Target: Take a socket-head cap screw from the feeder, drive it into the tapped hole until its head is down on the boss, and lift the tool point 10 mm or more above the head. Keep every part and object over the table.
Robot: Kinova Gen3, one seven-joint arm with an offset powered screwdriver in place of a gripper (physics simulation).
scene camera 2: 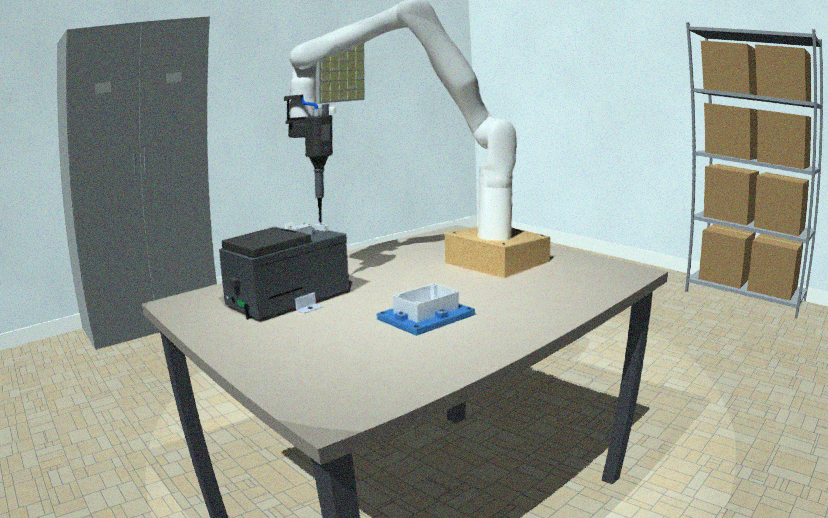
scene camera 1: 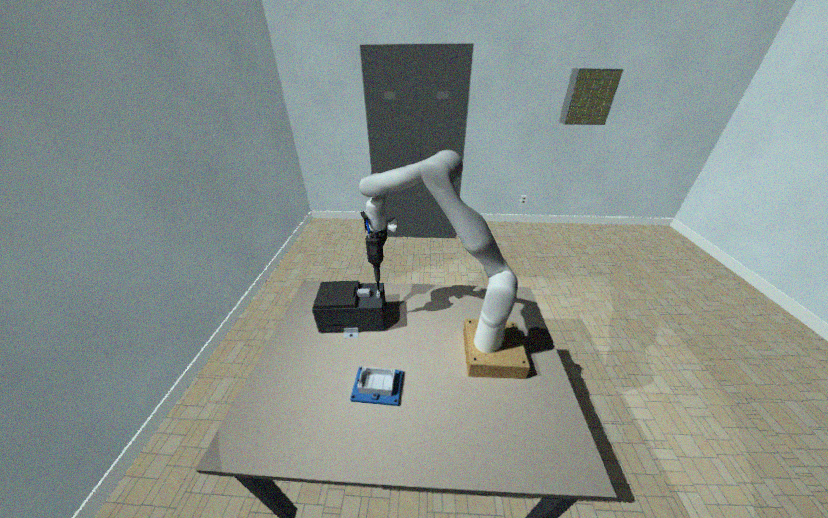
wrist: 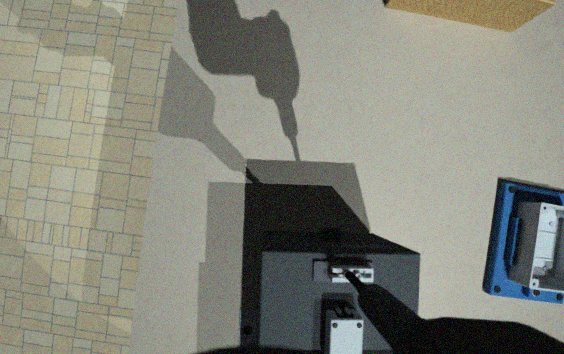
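Observation:
The black screwdriver, my gripper [scene camera 1: 378, 289] [scene camera 2: 320, 221] [wrist: 348, 274], points down with its tip at the feeder's small silver pick-up block [wrist: 367, 272]. In the wrist view the tip covers part of that block. Whether the tip touches a screw or carries one is too small to tell. The dark feeder [scene camera 1: 349, 318] [scene camera 2: 305, 268] [wrist: 295, 280] stands at the table's back left in scene camera 1. A light grey open box [scene camera 1: 377, 381] [scene camera 2: 425, 306] sits on a blue fixture plate [scene camera 1: 360, 400] [scene camera 2: 417, 328] [wrist: 495, 240]. The tapped hole and its boss cannot be made out for certain.
A small light bracket [scene camera 1: 351, 333] [scene camera 2: 307, 305] lies against the feeder's side. The arm stands on a wooden block [scene camera 1: 497, 369] [scene camera 2: 475, 255] [wrist: 470, 14] on the table [scene camera 1: 427, 439] [scene camera 2: 378, 378]. A shelf rack [scene camera 2: 690, 183] stands beyond the table.

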